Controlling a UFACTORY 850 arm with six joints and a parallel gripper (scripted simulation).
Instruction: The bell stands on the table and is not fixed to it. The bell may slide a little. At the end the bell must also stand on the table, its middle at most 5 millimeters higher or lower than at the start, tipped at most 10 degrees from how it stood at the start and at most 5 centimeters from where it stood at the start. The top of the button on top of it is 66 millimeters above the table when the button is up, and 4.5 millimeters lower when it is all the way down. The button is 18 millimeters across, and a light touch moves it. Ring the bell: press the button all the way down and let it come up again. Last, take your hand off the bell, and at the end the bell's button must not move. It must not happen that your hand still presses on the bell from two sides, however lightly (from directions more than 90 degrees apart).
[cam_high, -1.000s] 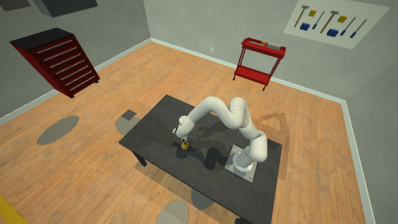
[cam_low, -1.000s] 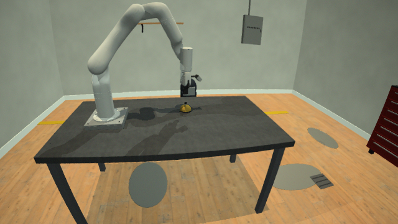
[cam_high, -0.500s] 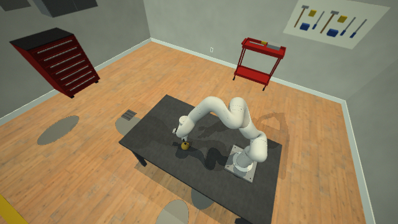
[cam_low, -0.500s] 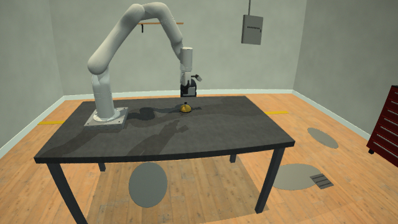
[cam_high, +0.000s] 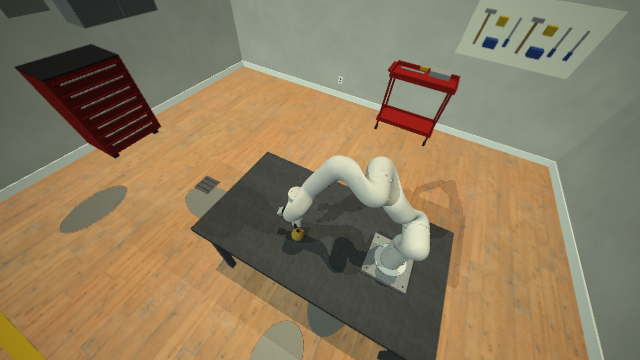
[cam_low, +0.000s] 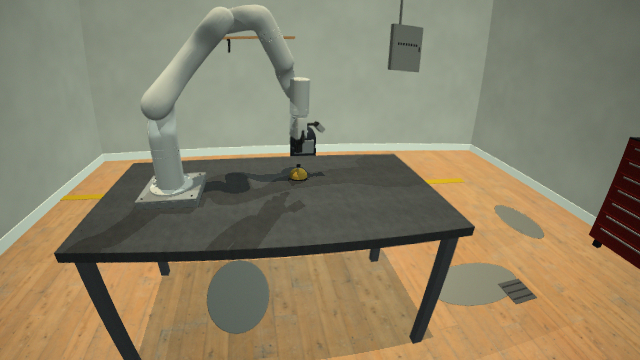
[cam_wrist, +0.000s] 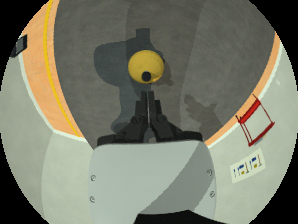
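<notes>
Right now the bell is 110 mm below my hand.
</notes>
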